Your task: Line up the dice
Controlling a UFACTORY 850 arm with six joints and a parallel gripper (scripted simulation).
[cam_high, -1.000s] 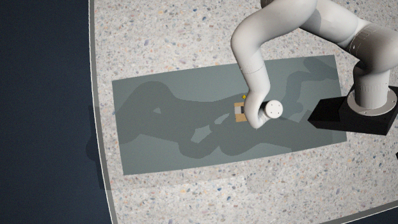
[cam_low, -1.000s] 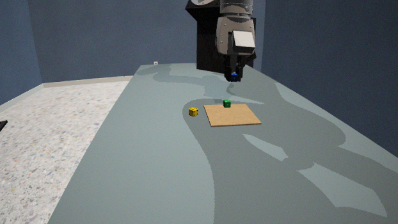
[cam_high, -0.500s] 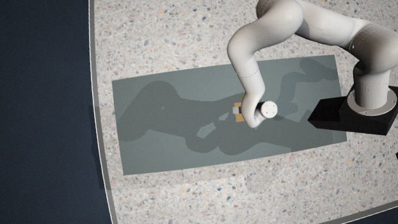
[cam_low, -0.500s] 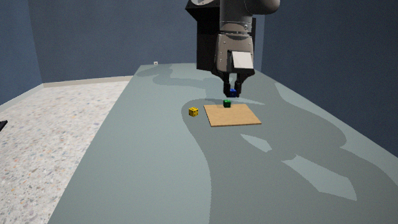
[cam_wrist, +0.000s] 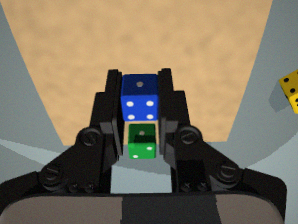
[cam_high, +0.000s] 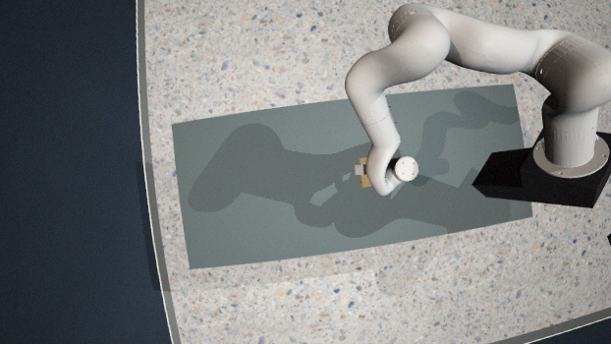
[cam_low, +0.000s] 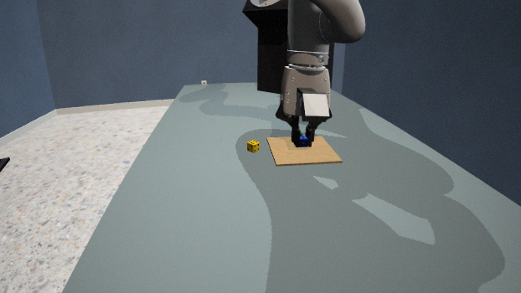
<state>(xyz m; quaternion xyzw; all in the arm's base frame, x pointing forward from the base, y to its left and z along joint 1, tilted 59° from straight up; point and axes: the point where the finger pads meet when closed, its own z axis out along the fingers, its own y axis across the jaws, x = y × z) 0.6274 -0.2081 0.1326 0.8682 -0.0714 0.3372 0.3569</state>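
The blue die lies 1 cm below my hand. Round my hand: tan mat 3 cm below; then yellow die 5 cm behind, 10 cm to the right, 2 cm below; then green die 5 cm behind, 2 cm to the left, 2 cm below.
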